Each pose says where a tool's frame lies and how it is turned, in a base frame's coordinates. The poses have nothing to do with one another.
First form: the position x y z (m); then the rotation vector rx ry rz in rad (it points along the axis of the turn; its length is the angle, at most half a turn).
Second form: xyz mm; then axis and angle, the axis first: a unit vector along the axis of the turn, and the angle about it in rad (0 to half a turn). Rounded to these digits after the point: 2 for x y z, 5 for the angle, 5 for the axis.
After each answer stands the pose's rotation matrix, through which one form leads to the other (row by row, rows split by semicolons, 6 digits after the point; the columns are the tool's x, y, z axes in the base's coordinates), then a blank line. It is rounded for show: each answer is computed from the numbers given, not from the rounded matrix.
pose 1, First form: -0.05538 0.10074 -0.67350 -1.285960 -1.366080 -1.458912
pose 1, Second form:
-55.38 100.74 -673.50 -0.54109 -0.57480 -0.61386 2.37661
-0.217410 0.960499 0.173706; 0.110274 -0.152654 0.982108; 0.969831 0.232676 -0.072729

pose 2, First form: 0.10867 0.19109 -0.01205 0.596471 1.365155 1.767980
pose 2, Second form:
108.67 191.09 -12.05 0.25799 0.59047 0.76471 2.31196
-0.563651 -0.308921 0.766071; 0.819300 -0.091093 0.566082; -0.105091 0.946715 0.304444

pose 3, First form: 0.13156 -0.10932 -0.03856 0.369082 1.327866 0.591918
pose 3, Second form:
131.56 -109.32 -38.56 0.24606 0.88528 0.39463 1.49994
0.127059 -0.191224 0.973288; 0.596052 0.799033 0.079175; -0.792829 0.570070 0.215504

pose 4, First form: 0.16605 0.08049 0.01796 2.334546 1.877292 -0.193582
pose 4, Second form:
166.05 80.49 17.96 0.77767 0.62535 -0.06449 3.00197
0.213394 0.976883 -0.012776; 0.958933 -0.211939 -0.188490; -0.186841 0.027971 -0.981992

